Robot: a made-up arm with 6 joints. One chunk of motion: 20 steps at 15 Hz.
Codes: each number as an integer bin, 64 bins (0 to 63) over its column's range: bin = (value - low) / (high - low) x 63, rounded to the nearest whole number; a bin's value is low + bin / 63 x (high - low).
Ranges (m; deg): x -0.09..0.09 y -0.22..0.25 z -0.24..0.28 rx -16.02..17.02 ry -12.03..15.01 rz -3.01..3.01
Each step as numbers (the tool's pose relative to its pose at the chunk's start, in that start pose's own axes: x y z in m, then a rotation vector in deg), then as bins.
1 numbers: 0.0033 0.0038 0.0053 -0.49 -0.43 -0.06
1 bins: 33 30 30 30 27 31
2 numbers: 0.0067 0.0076 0.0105 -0.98 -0.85 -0.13
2 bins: 34 31 30 29 26 30
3 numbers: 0.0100 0.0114 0.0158 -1.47 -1.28 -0.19
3 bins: 35 31 31 28 25 30
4 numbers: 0.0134 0.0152 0.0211 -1.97 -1.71 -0.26
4 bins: 36 32 32 27 24 29
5 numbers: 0.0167 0.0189 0.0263 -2.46 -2.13 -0.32
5 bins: 37 32 32 26 23 28
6 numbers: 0.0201 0.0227 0.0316 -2.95 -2.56 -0.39
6 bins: 39 33 33 25 22 27
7 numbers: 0.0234 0.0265 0.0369 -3.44 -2.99 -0.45
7 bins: 40 33 34 24 21 27
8 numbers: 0.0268 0.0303 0.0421 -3.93 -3.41 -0.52
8 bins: 41 34 34 23 20 26
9 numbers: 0.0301 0.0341 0.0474 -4.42 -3.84 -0.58
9 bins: 42 34 35 22 19 25
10 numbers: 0.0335 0.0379 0.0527 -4.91 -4.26 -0.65
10 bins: 43 35 35 21 18 25
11 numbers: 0.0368 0.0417 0.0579 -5.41 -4.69 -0.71
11 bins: 44 35 36 20 17 24
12 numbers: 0.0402 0.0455 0.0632 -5.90 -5.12 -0.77
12 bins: 46 36 37 19 16 23
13 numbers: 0.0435 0.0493 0.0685 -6.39 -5.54 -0.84
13 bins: 47 36 37 18 15 23
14 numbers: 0.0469 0.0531 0.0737 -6.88 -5.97 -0.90
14 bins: 48 37 38 17 14 22
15 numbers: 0.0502 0.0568 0.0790 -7.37 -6.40 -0.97
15 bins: 49 37 39 16 13 21
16 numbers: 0.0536 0.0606 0.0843 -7.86 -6.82 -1.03
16 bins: 50 38 39 16 12 21
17 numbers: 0.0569 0.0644 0.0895 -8.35 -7.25 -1.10
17 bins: 51 38 40 15 11 20
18 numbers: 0.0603 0.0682 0.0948 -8.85 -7.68 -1.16
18 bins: 53 39 41 14 10 19
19 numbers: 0.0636 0.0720 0.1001 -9.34 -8.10 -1.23
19 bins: 54 39 41 13 9 19
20 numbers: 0.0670 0.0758 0.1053 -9.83 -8.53 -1.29
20 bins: 55 40 42 12 8 18
